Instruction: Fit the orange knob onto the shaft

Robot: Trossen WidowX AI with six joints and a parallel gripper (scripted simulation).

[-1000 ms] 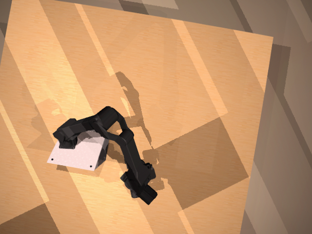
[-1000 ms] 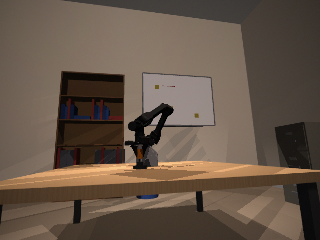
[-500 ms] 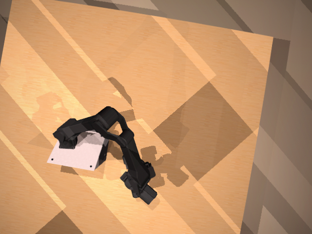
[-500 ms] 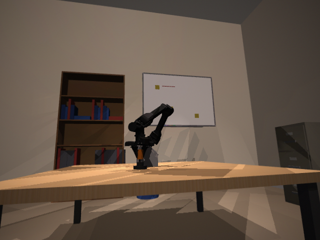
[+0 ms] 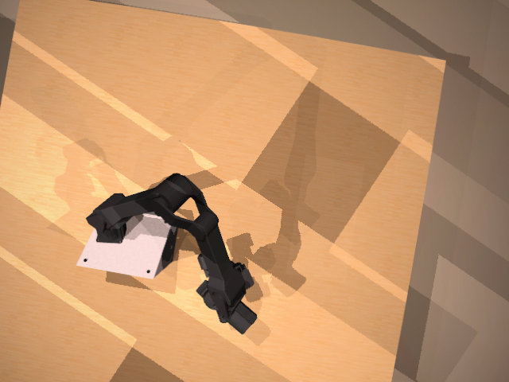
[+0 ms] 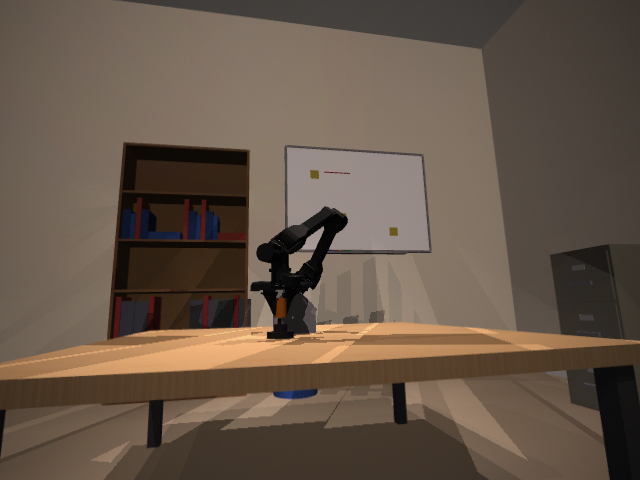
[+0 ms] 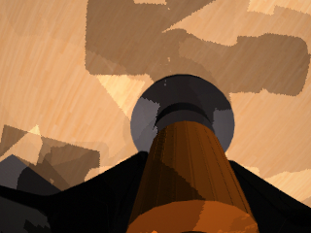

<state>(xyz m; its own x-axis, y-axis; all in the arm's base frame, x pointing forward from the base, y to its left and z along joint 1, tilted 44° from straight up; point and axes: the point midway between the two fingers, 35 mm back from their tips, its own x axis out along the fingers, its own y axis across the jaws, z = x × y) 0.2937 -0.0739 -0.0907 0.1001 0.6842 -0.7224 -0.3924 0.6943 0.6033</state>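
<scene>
Now: the orange knob 2 cm above my gripper tip. The rest, counted from my gripper tip: dark round pedestal 4 cm below.
</scene>
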